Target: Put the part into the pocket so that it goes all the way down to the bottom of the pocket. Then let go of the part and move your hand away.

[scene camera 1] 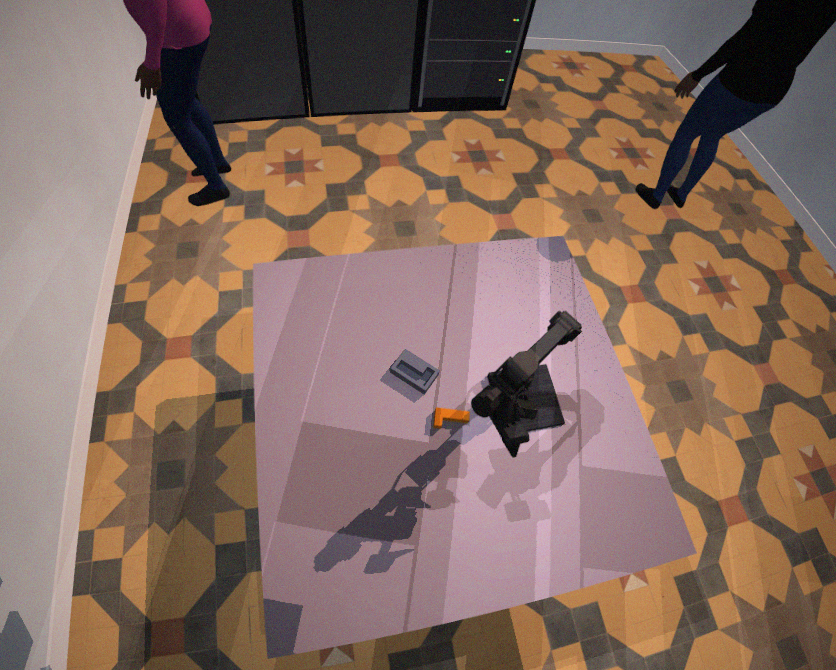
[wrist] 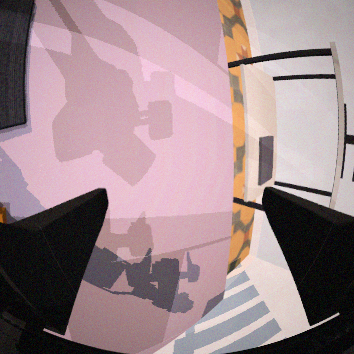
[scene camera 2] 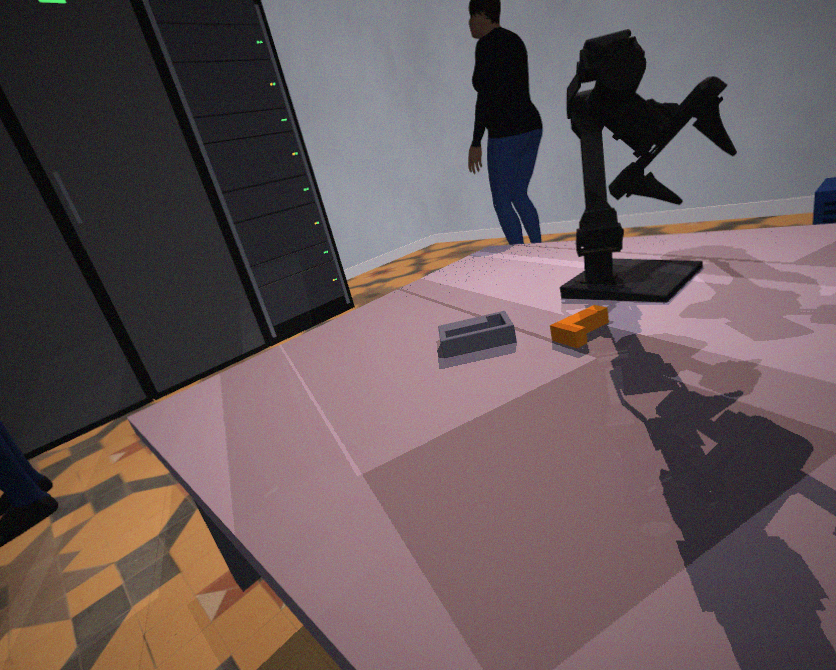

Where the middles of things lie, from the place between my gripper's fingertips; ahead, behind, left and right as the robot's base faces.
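Labels:
Hand now 5 cm short of orange part (scene camera 2: 572, 331), 19 cm left of it, 21 cm above it.

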